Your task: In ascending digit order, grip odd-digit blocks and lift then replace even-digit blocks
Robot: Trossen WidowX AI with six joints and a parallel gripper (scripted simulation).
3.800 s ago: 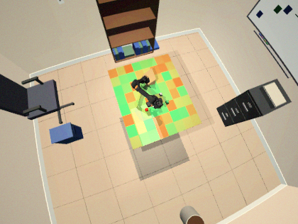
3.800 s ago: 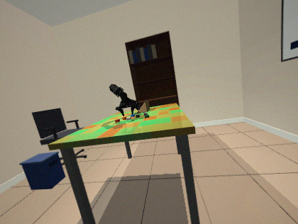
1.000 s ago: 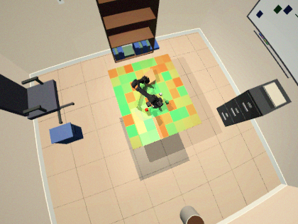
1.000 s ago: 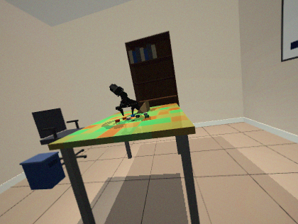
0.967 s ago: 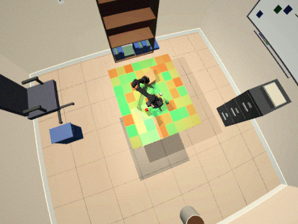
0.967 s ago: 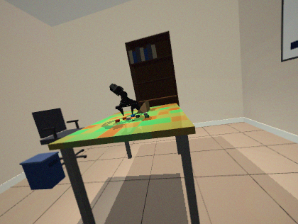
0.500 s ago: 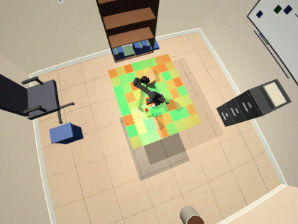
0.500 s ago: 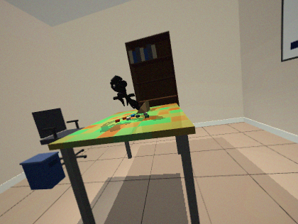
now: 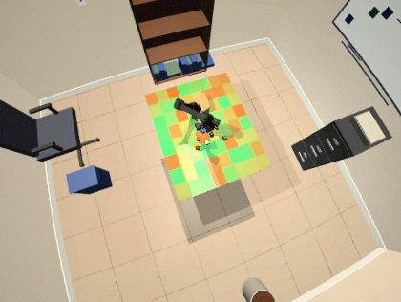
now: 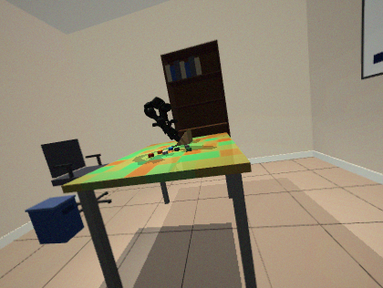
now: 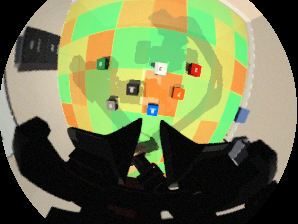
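Now: gripper tip 12 cm above the blue block, 2 cm past it and 1 cm to the left of it. Round my gripper tip: white block (12 cm below, 9 cm ahead); black block (12 cm below, 6 cm to the left, 2 cm ahead); orange block (12 cm below, 7 cm to the right, 4 cm ahead).
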